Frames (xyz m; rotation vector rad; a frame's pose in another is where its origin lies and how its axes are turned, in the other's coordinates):
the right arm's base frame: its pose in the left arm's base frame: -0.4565 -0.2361 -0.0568 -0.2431 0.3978 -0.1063
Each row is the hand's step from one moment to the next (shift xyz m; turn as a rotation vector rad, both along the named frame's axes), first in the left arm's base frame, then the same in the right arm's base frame.
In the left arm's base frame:
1: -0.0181 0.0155 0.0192 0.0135 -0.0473 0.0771
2: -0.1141 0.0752 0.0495 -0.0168 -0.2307 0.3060
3: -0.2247 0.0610 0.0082 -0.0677 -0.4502 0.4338
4: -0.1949 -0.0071 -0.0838 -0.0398 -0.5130 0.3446
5: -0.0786 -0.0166 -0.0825 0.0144 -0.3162 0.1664
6: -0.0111 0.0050 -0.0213 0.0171 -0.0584 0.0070
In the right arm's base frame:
1: -0.0260 0.0091 0.0133 -0.0091 -0.0646 0.0641
2: -0.1342 0.0537 0.0151 -0.0941 -0.3016 0.2175
3: -0.2182 0.0445 -0.0685 -0.1552 -0.5488 0.2648
4: -0.1466 0.0038 -0.1535 -0.0872 -0.5852 0.1827
5: -0.0390 0.0007 -0.1083 -0.0010 -0.3469 0.0869
6: -0.0030 0.0096 -0.0224 0.0218 -0.0572 0.0006

